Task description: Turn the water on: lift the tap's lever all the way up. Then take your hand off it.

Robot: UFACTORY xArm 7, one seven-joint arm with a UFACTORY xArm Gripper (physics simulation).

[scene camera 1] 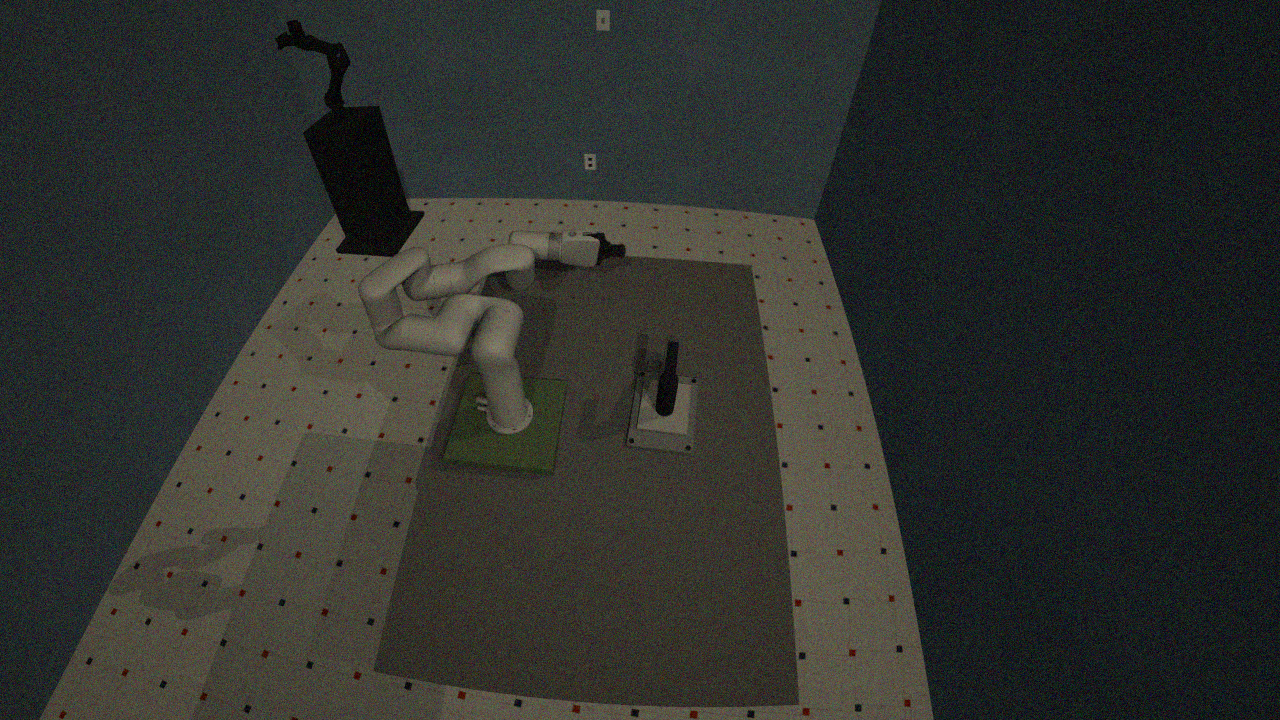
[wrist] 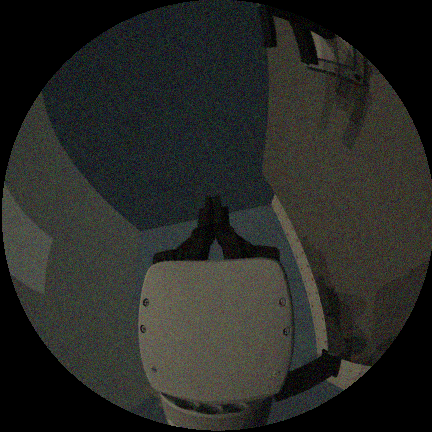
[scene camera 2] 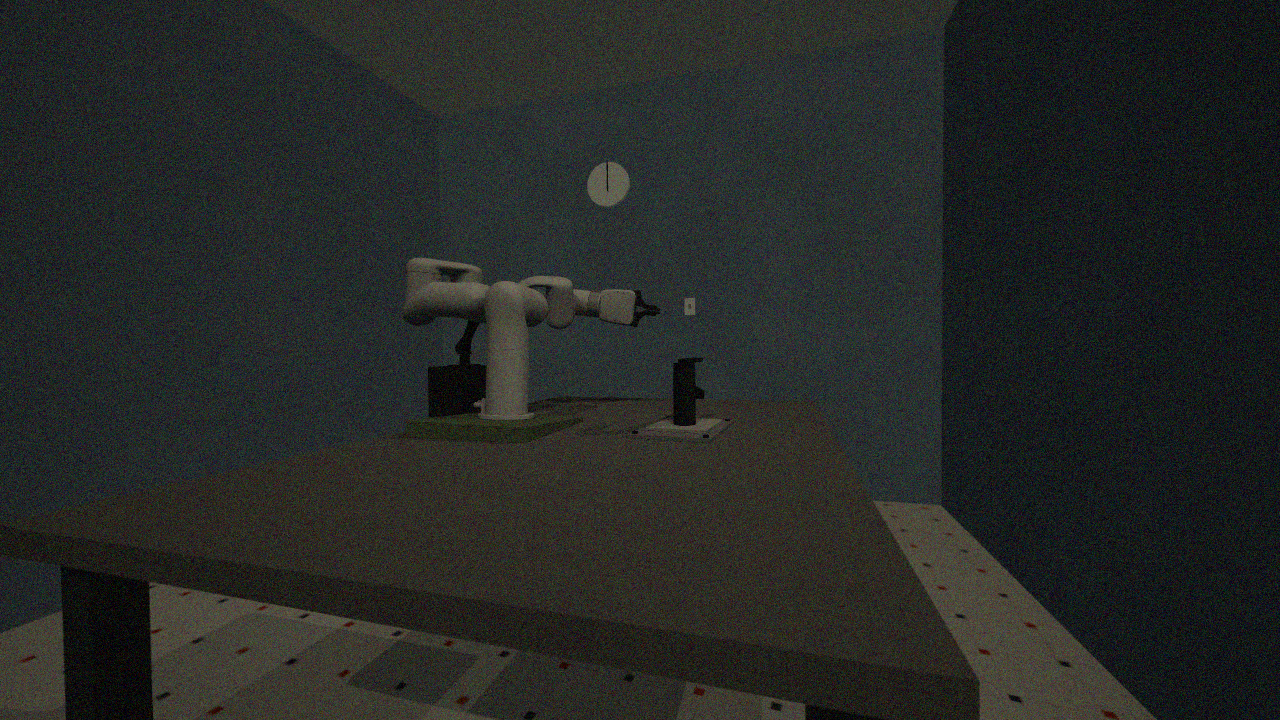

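Seen in the pictures: gripper, fingertip midpoint: (scene camera 1: pixel 625 251) (wrist: pixel 213 204) (scene camera 2: pixel 659 311); arm's base at its link origin: (scene camera 1: pixel 509 414) (scene camera 2: pixel 506 417).
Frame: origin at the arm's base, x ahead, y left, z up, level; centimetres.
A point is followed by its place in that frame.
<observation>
The black tap (scene camera 1: pixel 666 395) {x 39.8, y 6.6, z 8.7 cm} (scene camera 2: pixel 683 394) {x 40.4, y 6.6, z 5.7 cm} stands upright on a pale base plate (scene camera 1: pixel 650 438) {x 37.2, y -0.3, z -1.5 cm} (scene camera 2: pixel 669 431) on the table. In scene camera 2 its lever (scene camera 2: pixel 693 360) {x 41.3, y 11.7, z 12.8 cm} lies about level across the top, and a short spout (scene camera 2: pixel 699 392) {x 41.4, y 16.8, z 5.3 cm} sticks out below it. Dark parts of the tap (wrist: pixel 304 44) show at the wrist view's upper right edge; which part is which is hard to tell there. My gripper (scene camera 1: pixel 622 250) {x 24.4, y 38.7, z 26.2 cm} (scene camera 2: pixel 657 310) {x 24.4, y 38.7, z 26.2 cm} (wrist: pixel 213 204) {x 24.4, y 38.7, z 26.2 cm} is shut and empty, fingers together. It points sideways, above the tap's height and apart from it, beyond it toward the back of the table.
The arm's base stands on a green board (scene camera 1: pixel 510 454) {x 3.5, y -11.8, z 0.8 cm} (scene camera 2: pixel 483 432) {x 5.5, y -14.7, z -0.6 cm}, left of the tap on the brown table (scene camera 1: pixel 608 573) {x 31.9, y -36.5, z -2.3 cm} (scene camera 2: pixel 572 510) {x 42.1, y -44.9, z -2.3 cm}. A black pedestal (scene camera 1: pixel 358 179) (scene camera 2: pixel 454 389) bearing a small black arm (scene camera 1: pixel 336 67) stands at the back left. Blue walls surround the table. The light is dim.
</observation>
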